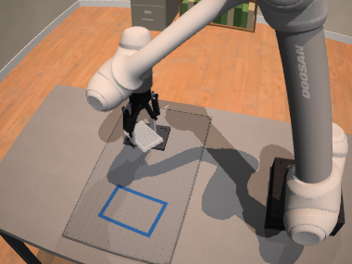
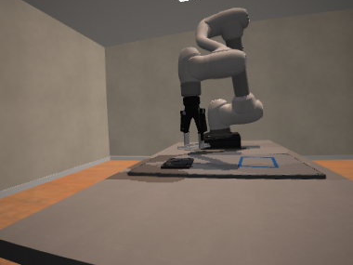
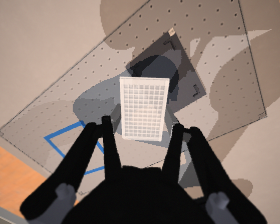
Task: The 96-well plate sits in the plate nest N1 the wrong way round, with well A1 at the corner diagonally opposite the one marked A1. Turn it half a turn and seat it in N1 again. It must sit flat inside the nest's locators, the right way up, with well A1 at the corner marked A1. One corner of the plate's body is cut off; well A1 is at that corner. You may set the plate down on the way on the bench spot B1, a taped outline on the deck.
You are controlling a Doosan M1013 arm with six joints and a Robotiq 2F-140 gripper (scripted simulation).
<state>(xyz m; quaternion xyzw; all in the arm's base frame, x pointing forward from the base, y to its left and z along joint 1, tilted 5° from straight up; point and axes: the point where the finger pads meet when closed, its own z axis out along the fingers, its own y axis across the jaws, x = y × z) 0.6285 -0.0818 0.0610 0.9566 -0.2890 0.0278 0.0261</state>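
The plate nest N1 is 9 cm below my hand, 7 cm to the right of it and 1 cm ahead of it. The rest, counted from my hand: corner mark: 12 cm to the right, 9 cm below, 9 cm ahead; white 96-well plate: 2 cm below.
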